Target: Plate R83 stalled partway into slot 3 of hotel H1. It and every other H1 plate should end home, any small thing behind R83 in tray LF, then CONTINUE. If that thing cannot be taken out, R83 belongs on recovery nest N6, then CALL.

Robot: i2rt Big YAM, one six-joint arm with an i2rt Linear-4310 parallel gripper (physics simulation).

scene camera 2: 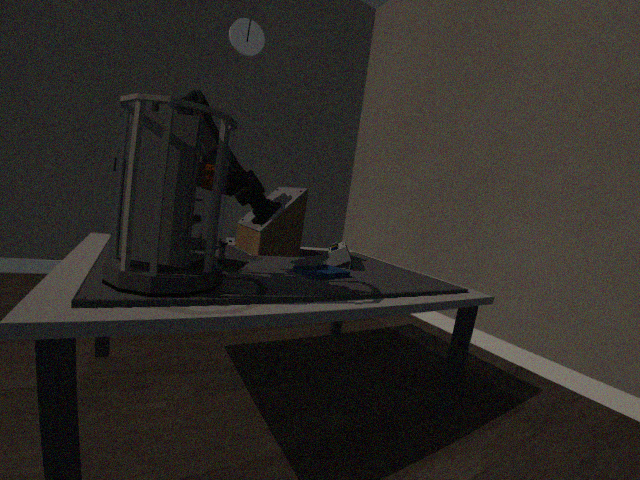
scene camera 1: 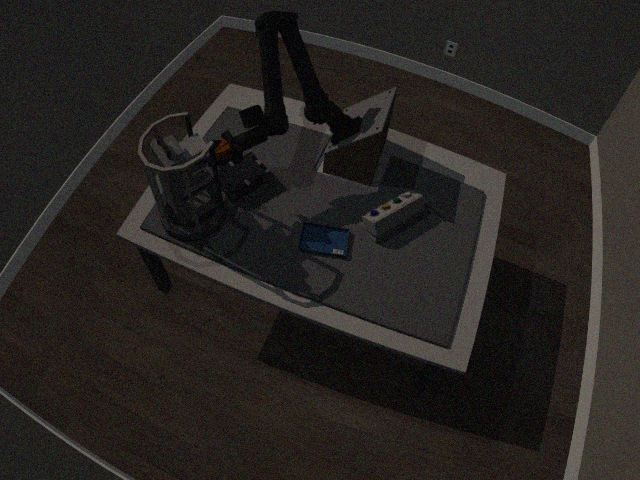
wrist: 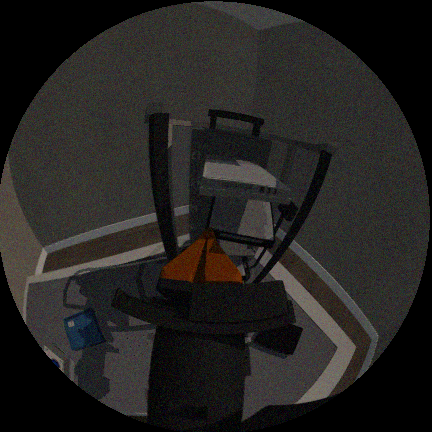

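Pixels of known places: gripper, between the fingertips: [scene camera 2: 200,175] [scene camera 1: 207,159] [wrist: 209,231]; arm's base, origin of its link: [scene camera 2: 267,214] [scene camera 1: 347,131].
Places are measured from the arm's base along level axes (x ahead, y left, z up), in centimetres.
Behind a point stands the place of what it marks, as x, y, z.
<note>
The round, cage-like hotel [scene camera 1: 164,167] {45.1, -47.1, 18.5} [scene camera 2: 133,186] {44.3, -55.5, 5.0} stands at the table's left end, with dark upright posts in the wrist view. Inside it, a pale plate [wrist: 237,172] {32.4, -42.1, 15.8} lies on an upper level. Below it is another plate-like level with a black front edge [wrist: 245,239] {29.3, -42.0, 9.3}. Slot numbers and R83's label are unreadable, and no small thing can be made out behind the plates. My gripper [scene camera 1: 216,150] {32.4, -39.2, 9.6} [wrist: 209,231] {32.4, -39.2, 9.6} is shut and empty, its orange fingertips at the hotel's open side, overlapping the left end of the black edge; contact cannot be told. A blue tray [scene camera 1: 324,240] {37.1, 0.6, -14.9} [scene camera 2: 323,271] {34.7, 3.4, -14.9} [wrist: 84,330] {37.0, -0.6, -14.9} lies on the mat, its label unreadable.
A pale button box [scene camera 1: 392,212] {25.8, 20.5, -6.9} [scene camera 2: 339,255] {30.5, 13.9, -10.3} with blue, yellow and green buttons stands right of the tray. The arm rises from a slanted wooden box [scene camera 1: 356,160] {8.6, 5.2, -4.8} [scene camera 2: 281,229] {8.3, 2.2, -4.8} at the back. A dark, low fixture [scene camera 1: 248,178] {22.7, -29.8, -9.2} lies beside the hotel, under the gripper.
</note>
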